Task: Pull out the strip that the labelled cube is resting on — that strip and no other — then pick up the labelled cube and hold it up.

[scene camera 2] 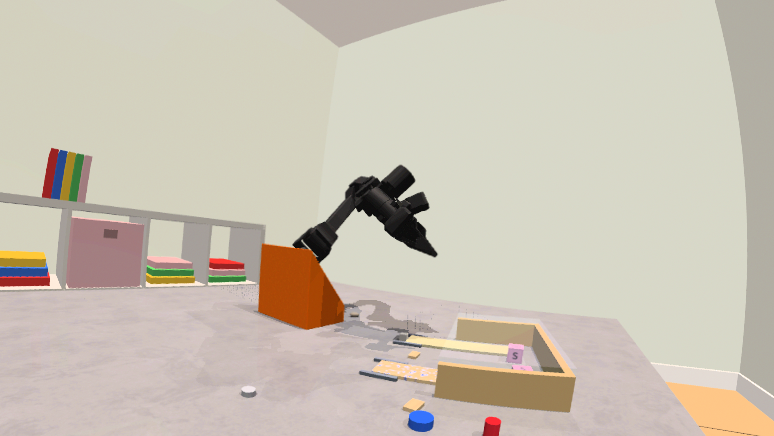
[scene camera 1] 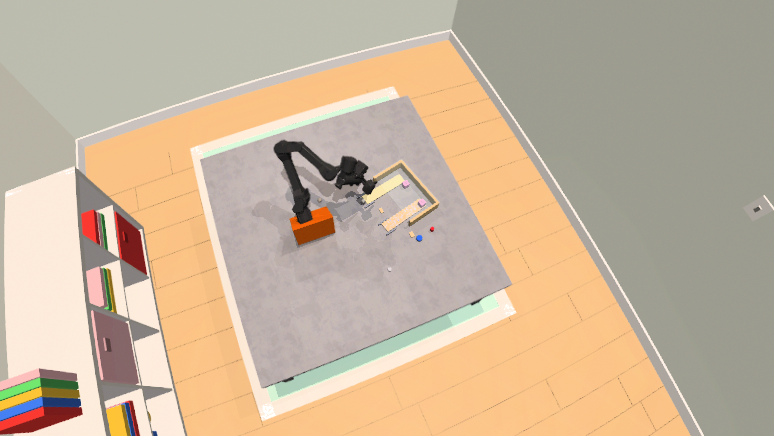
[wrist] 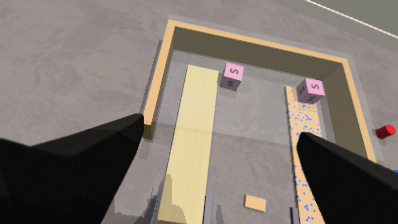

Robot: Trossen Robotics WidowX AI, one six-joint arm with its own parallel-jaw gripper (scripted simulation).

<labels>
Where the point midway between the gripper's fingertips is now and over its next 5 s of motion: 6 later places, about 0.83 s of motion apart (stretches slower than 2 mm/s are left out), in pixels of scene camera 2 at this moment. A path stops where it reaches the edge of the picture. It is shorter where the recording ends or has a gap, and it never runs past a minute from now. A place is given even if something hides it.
The gripper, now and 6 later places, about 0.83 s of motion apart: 434,254; 411,270; 395,333; 395,353; 392,368; 383,366; 363,363
</labels>
